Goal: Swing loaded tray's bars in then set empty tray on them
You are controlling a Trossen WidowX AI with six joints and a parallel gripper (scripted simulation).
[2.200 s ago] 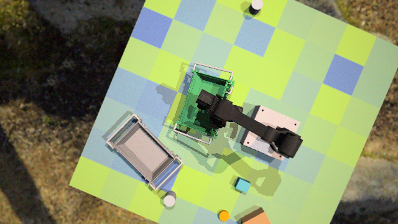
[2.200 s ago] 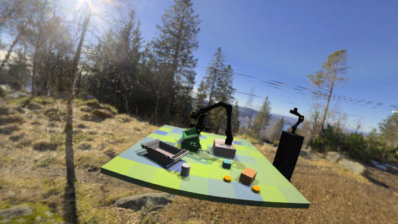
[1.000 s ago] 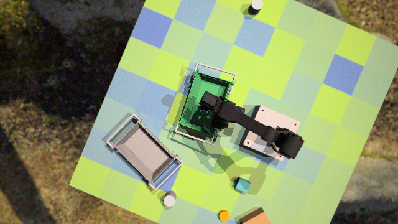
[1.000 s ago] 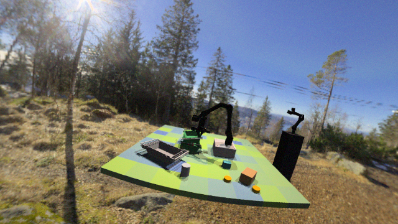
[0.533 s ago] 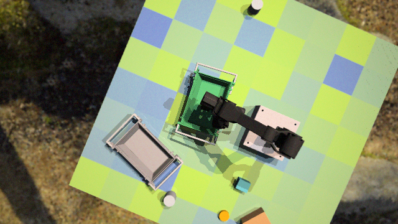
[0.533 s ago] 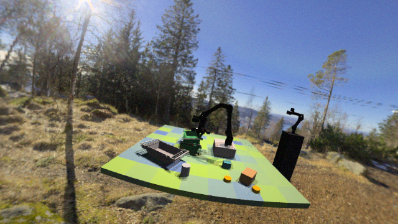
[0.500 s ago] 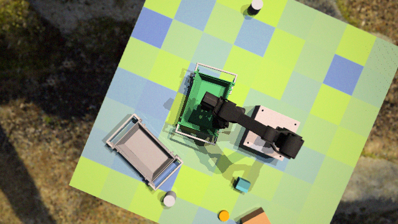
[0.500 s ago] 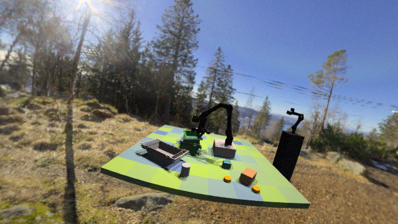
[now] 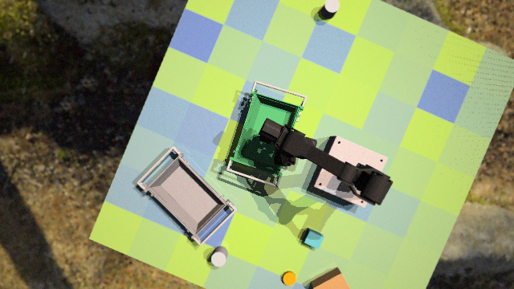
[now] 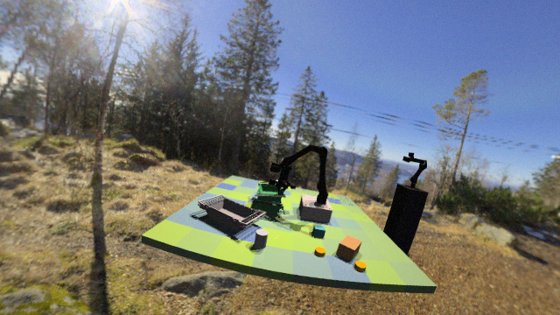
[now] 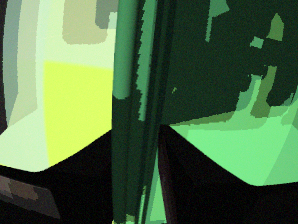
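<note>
Now: the green tray 7 cm ahead of my gripper tip, 1 cm to the left of it and 2 cm above it. The rest, counted from my gripper tip: brown cube: 43 cm behind, 41 cm to the left, 6 cm below; then teal cube: 28 cm behind, 28 cm to the left, 7 cm below.
</note>
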